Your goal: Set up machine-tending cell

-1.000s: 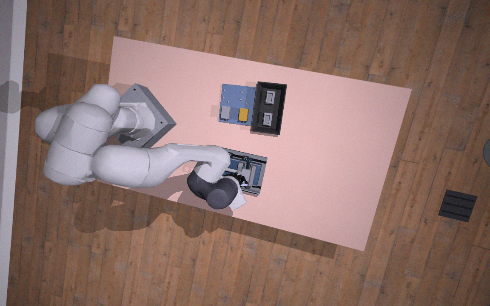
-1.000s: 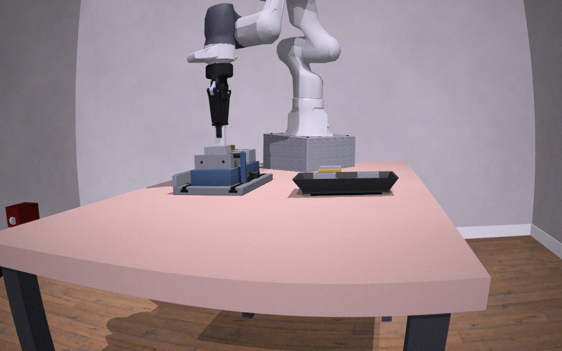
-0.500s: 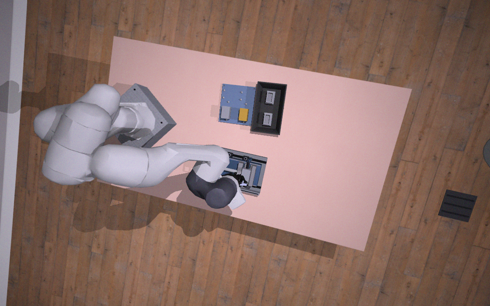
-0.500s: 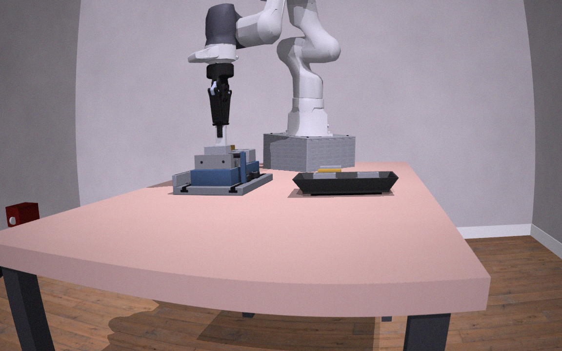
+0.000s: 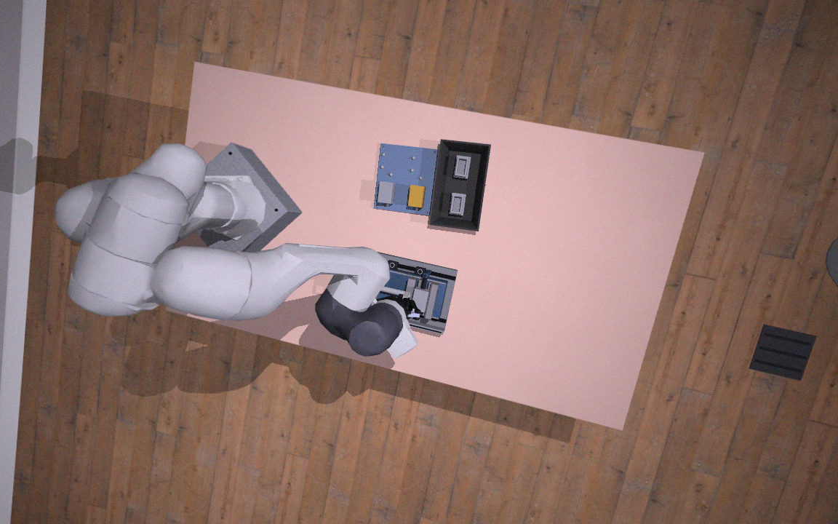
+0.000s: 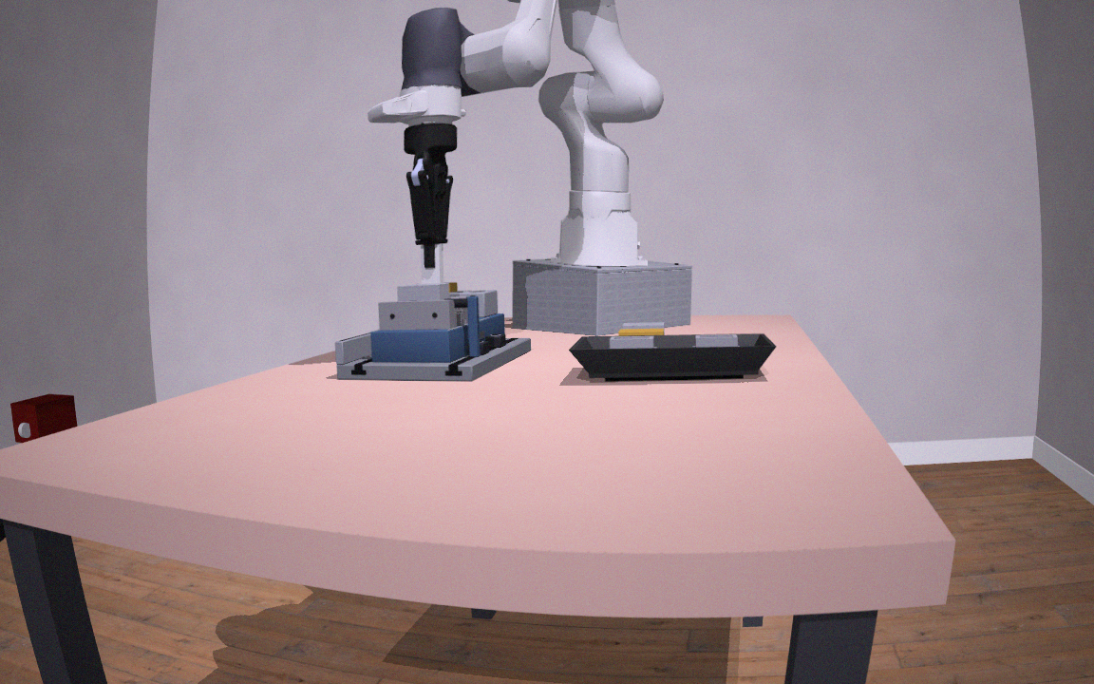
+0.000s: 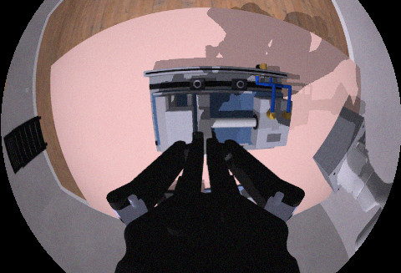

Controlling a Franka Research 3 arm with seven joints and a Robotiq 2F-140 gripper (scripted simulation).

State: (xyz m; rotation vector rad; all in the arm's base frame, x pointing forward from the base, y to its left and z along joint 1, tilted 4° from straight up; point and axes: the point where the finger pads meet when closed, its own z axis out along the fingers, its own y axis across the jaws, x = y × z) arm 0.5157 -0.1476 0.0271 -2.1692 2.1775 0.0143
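The aluminium blank lies 4 cm below my hand and 4 cm ahead of it. The rest, counted from my hand: cylinder 13 cm behind, 6 cm below; then brass blank 28 cm to the left, 11 cm below, 4 cm behind; then vise 10 cm below, 3 cm behind.
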